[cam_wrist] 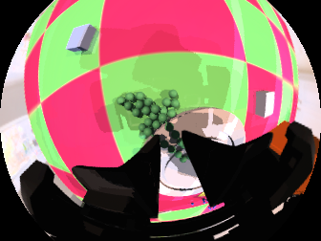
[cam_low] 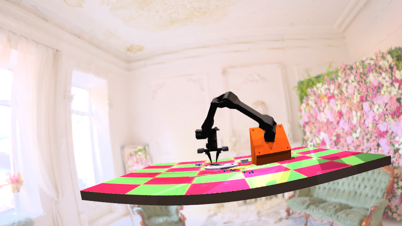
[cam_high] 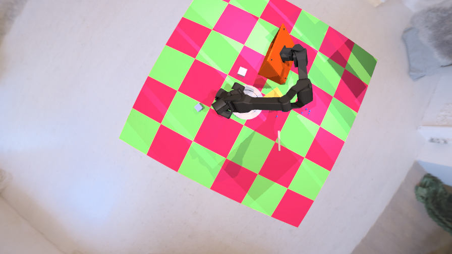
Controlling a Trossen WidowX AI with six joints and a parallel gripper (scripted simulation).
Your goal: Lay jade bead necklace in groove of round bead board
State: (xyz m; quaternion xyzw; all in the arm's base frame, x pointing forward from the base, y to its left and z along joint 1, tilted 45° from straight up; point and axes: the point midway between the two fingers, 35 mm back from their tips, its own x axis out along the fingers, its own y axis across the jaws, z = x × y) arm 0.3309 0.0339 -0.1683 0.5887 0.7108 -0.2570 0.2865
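Now: gripper tip 7 cm to the right of the round bead board, 5 cm past it and 1 cm above it. Round my gripper tip: pale blue cube (14 cm to the right, 12 cm ahead, 1 cm below); white cube (19 cm behind, 4 cm to the right, 1 cm below); yellow patch (20 cm to the left, 16 cm behind, 2 cm below).
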